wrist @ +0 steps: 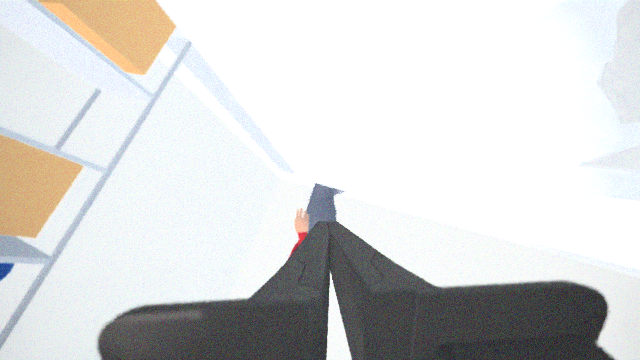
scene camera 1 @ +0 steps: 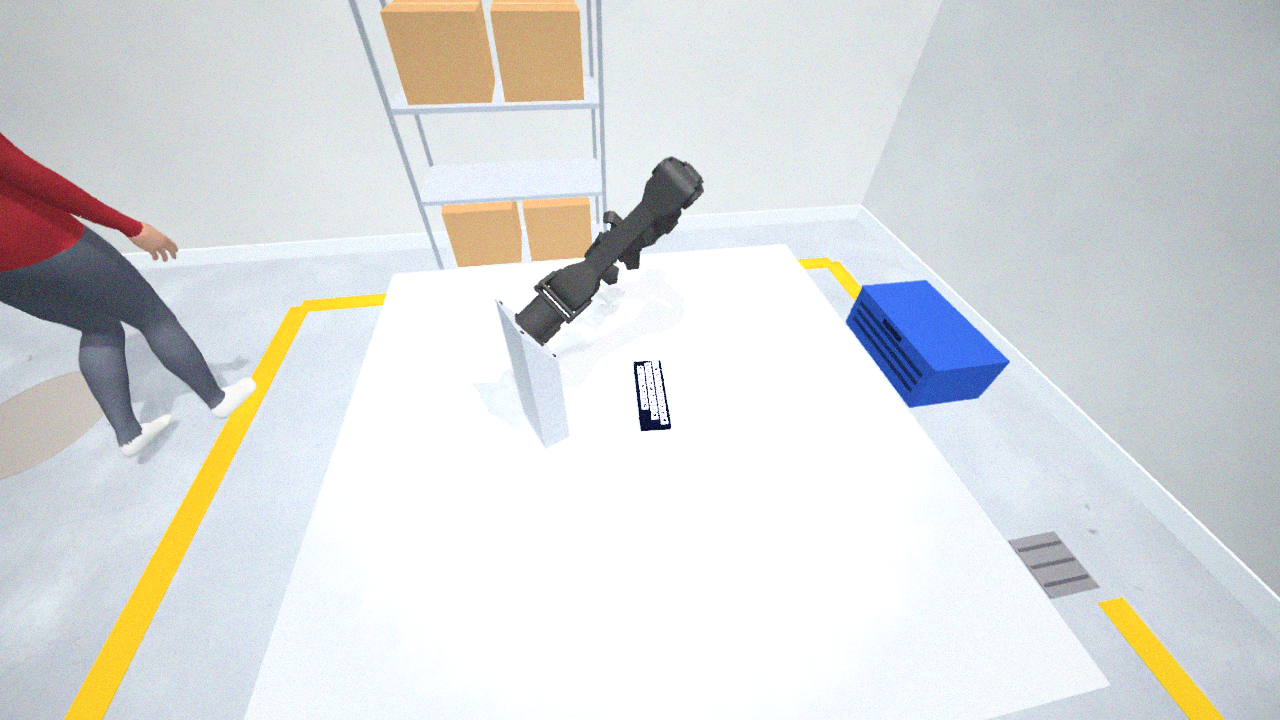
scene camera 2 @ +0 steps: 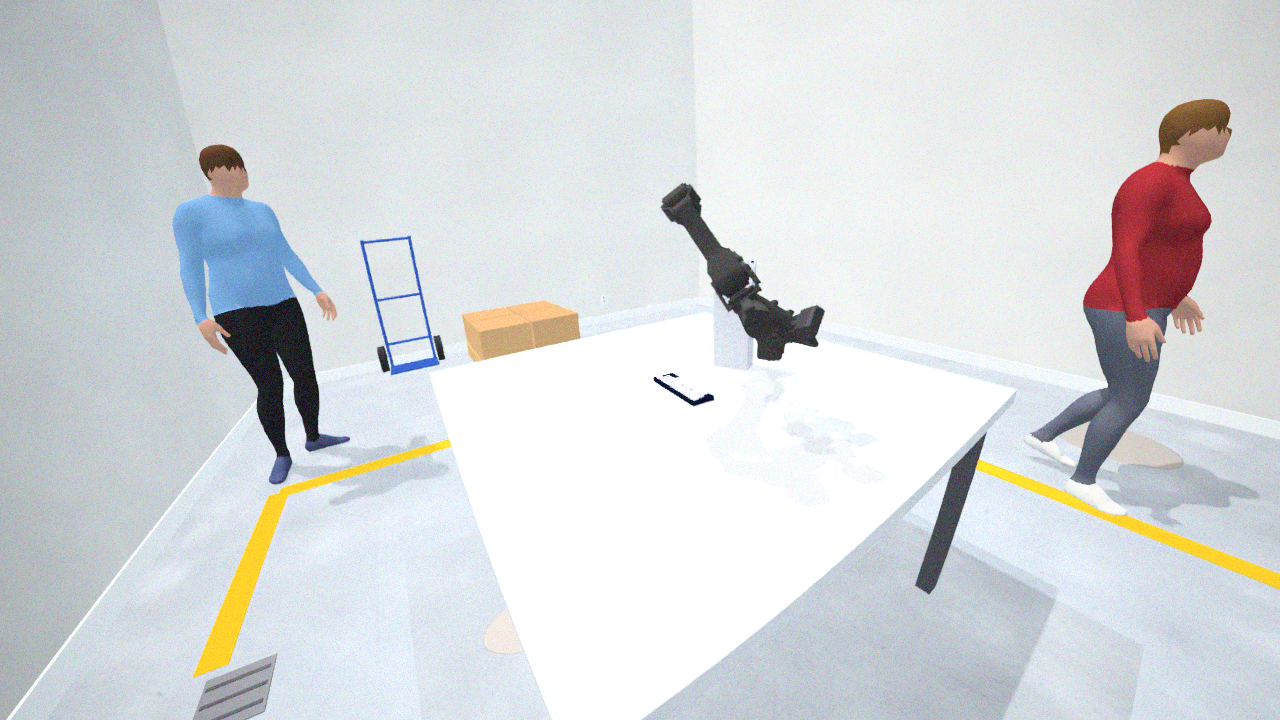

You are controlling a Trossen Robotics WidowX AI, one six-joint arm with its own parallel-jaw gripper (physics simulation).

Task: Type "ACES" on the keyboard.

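Pixels of known places: gripper, between the fingertips: (wrist: 326, 230) (scene camera 1: 585, 256) (scene camera 2: 817, 345); arm's base, origin of its link: (scene camera 1: 528, 330).
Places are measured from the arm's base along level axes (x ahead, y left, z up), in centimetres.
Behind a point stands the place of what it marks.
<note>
The small keyboard (scene camera 1: 651, 394) {x 21.1, y 13.0, z -26.5 cm} (scene camera 2: 684, 389) {x 21.1, y 18.1, z -26.4 cm}, dark with white keys, lies flat on the white table (scene camera 1: 626, 582) {x 26.2, y -28.3, z -28.3 cm} (scene camera 2: 608, 501) {x 44.7, y 56.8, z -28.3 cm} (wrist: 425, 100) {x -15.0, y 31.8, z -28.3 cm}. Its letters are too small to read, and it does not show in the wrist view. My gripper (wrist: 326, 230) {x -3.3, y 39.8, z -9.8 cm} is shut with nothing between its fingers; the tips meet in the wrist view. The black arm (scene camera 1: 626, 232) {x 14.8, y 13.1, z 14.9 cm} (scene camera 2: 702, 234) {x 20.5, y 33.7, z 14.2 cm} is folded above the table, away from the keyboard. In the scene views the fingertips cannot be made out against the dark arm parts.
A white upright panel (scene camera 1: 534, 385) {x 2.6, y -6.1, z -7.7 cm} (scene camera 2: 731, 338) {x 1.7, y 2.0, z -18.4 cm} stands beside the keyboard, with the dark end of the arm at its top. Around the table are a shelf rack (scene camera 1: 496, 108), a blue cabinet (scene camera 1: 939, 331), a hand truck (scene camera 2: 398, 296), cardboard boxes (scene camera 2: 521, 331) and two people (scene camera 2: 237, 259) (scene camera 2: 1150, 241).
</note>
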